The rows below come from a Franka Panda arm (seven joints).
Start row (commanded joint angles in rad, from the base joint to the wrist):
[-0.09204 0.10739 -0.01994 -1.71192 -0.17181 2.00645 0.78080]
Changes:
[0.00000 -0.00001 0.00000 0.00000 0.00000 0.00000 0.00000]
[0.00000 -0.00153 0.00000 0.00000 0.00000 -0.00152 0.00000]
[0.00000 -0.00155 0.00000 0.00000 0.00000 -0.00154 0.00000]
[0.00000 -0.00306 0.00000 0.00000 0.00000 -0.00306 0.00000]
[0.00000 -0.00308 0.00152 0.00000 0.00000 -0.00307 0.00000]
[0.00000 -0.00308 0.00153 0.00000 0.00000 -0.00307 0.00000]
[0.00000 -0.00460 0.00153 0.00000 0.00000 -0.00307 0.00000]
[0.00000 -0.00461 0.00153 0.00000 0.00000 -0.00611 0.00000]
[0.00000 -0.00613 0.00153 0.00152 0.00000 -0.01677 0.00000]
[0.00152 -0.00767 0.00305 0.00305 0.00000 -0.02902 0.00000]
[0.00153 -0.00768 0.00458 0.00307 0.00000 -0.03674 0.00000]
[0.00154 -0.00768 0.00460 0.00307 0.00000 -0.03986 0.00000]
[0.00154 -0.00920 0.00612 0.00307 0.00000 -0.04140 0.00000]
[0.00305 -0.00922 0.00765 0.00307 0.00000 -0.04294 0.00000]
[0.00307 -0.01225 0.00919 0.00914 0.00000 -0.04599 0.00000]
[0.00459 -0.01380 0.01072 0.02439 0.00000 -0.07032 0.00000]
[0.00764 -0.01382 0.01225 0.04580 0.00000 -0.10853 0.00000]
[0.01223 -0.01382 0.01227 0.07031 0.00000 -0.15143 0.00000]
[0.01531 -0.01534 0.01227 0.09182 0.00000 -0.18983 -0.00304]
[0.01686 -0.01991 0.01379 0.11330 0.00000 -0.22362 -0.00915]
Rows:
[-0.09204 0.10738 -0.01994 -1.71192 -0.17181 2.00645 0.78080]
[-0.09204 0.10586 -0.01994 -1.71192 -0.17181 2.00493 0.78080]
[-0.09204 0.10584 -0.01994 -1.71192 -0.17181 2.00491 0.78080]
[-0.09204 0.10433 -0.01994 -1.71192 -0.17181 2.00339 0.78080]
[-0.09204 0.10431 -0.01842 -1.71192 -0.17181 2.00338 0.78080]
[-0.09204 0.10431 -0.01841 -1.71192 -0.17181 2.00338 0.78080]
[-0.09204 0.10279 -0.01841 -1.71192 -0.17181 2.00338 0.78080]
[-0.09204 0.10278 -0.01841 -1.71192 -0.17181 2.00034 0.78080]
[-0.09204 0.10126 -0.01841 -1.71040 -0.17181 1.98968 0.78080]
[-0.09052 0.09972 -0.01689 -1.70887 -0.17181 1.97743 0.78080]
[-0.09051 0.09971 -0.01536 -1.70885 -0.17181 1.96971 0.78080]
[-0.09050 0.09971 -0.01534 -1.70885 -0.17181 1.96659 0.78080]
[-0.09050 0.09819 -0.01382 -1.70885 -0.17181 1.96505 0.78080]
[-0.08899 0.09817 -0.01229 -1.70885 -0.17181 1.96351 0.78080]
[-0.08897 0.09514 -0.01075 -1.70278 -0.17181 1.96046 0.78080]
[-0.08745 0.09359 -0.00922 -1.68753 -0.17181 1.93613 0.78080]
[-0.08440 0.09357 -0.00769 -1.66612 -0.17181 1.89792 0.78080]
[-0.07981 0.09357 -0.00767 -1.64161 -0.17181 1.85502 0.78080]
[-0.07673 0.09205 -0.00767 -1.62010 -0.17181 1.81662 0.77776]
[-0.07518 0.08748 -0.00615 -1.59862 -0.17181 1.78283 0.77165]

